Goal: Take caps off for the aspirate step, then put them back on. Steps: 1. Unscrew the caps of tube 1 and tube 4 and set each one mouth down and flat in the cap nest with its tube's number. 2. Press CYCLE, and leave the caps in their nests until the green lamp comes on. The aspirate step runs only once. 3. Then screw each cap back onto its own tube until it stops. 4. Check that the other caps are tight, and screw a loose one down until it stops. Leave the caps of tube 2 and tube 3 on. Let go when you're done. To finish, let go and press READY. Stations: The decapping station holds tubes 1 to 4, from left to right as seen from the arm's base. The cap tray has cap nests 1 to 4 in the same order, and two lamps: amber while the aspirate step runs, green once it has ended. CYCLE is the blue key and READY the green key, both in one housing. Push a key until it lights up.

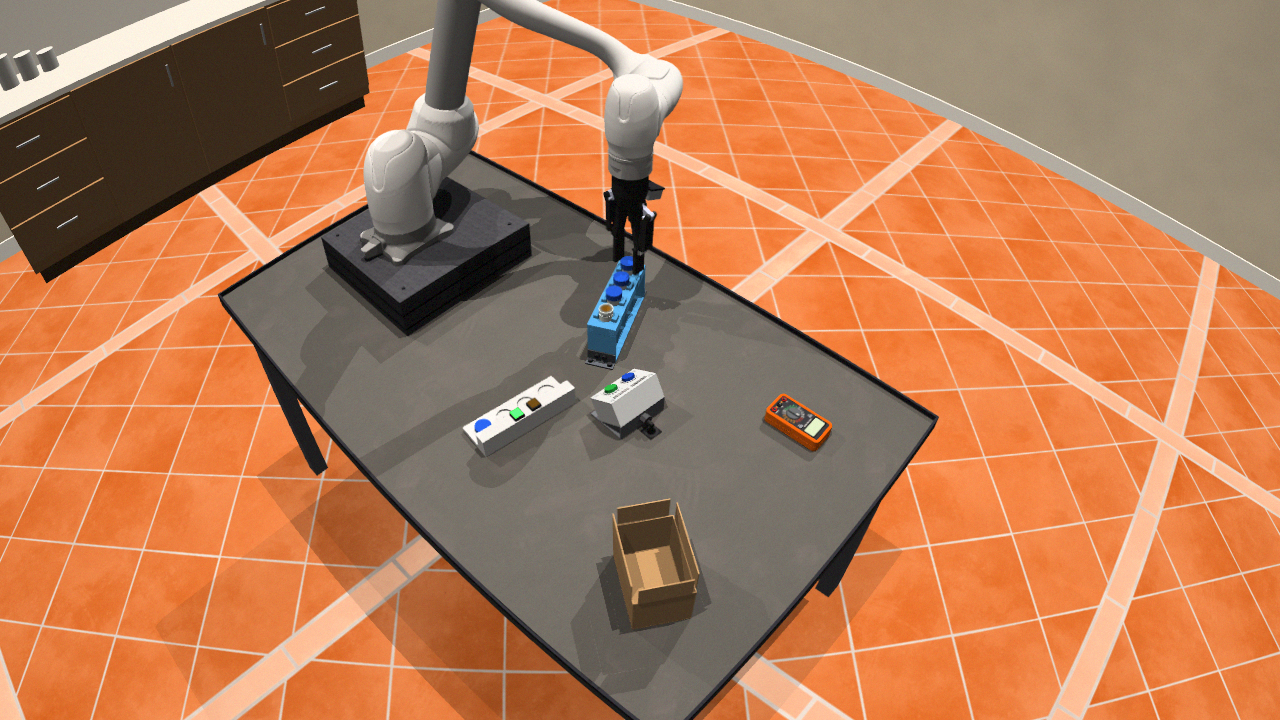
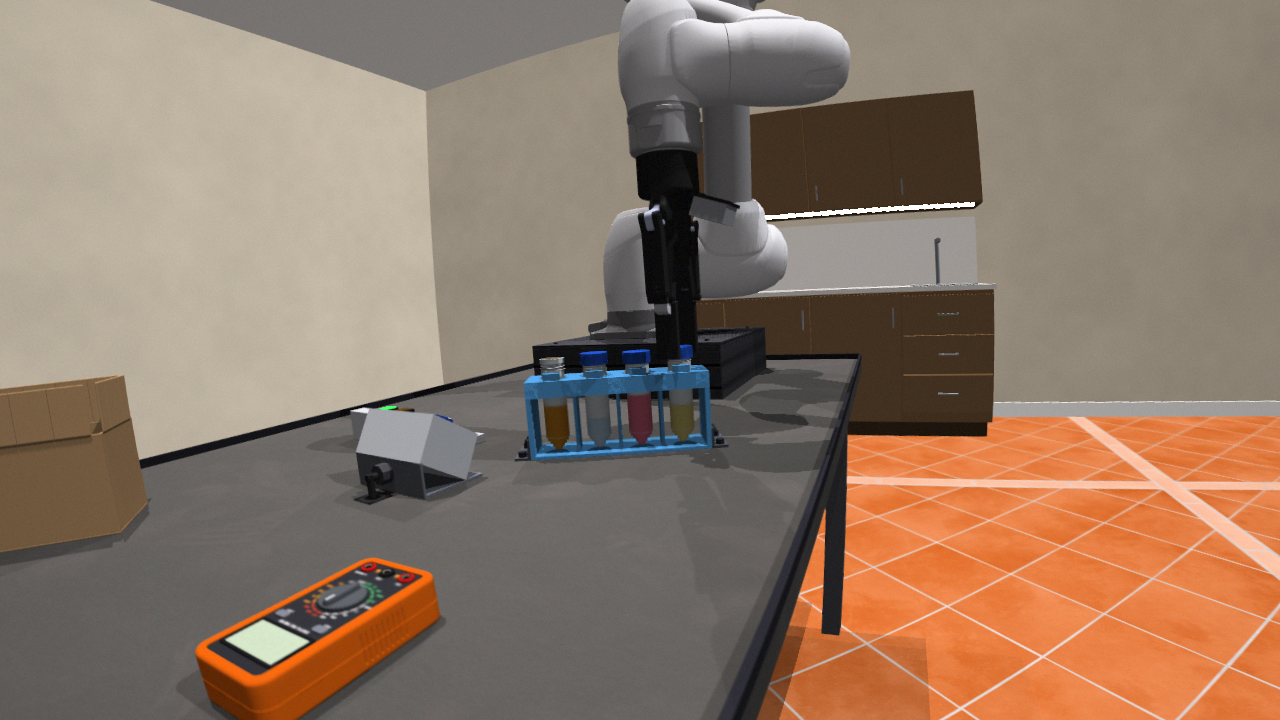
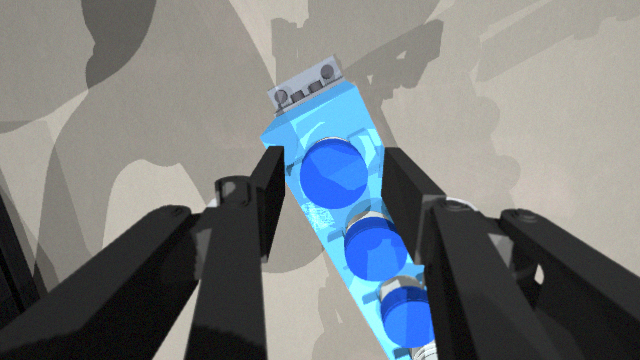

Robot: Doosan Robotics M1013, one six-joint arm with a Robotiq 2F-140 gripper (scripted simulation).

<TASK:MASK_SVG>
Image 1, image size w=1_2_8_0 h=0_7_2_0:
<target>my gripper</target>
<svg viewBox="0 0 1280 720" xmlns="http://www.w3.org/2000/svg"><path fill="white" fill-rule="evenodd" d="M612 176L611 189L605 191L603 195L606 206L606 229L611 232L613 239L613 261L616 263L624 257L625 234L623 232L626 231L625 224L628 216L634 248L632 249L633 274L636 275L644 270L644 253L653 246L654 220L657 216L656 211L651 212L647 208L646 196L649 189L649 176L634 181L621 180Z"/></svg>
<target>cardboard box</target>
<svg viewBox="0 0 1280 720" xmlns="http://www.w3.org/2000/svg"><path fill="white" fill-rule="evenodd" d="M671 499L617 508L617 524L619 525L616 525L614 514L612 514L613 557L632 629L692 617L700 573L678 502L676 504L675 518L674 515L669 516Z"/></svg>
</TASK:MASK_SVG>
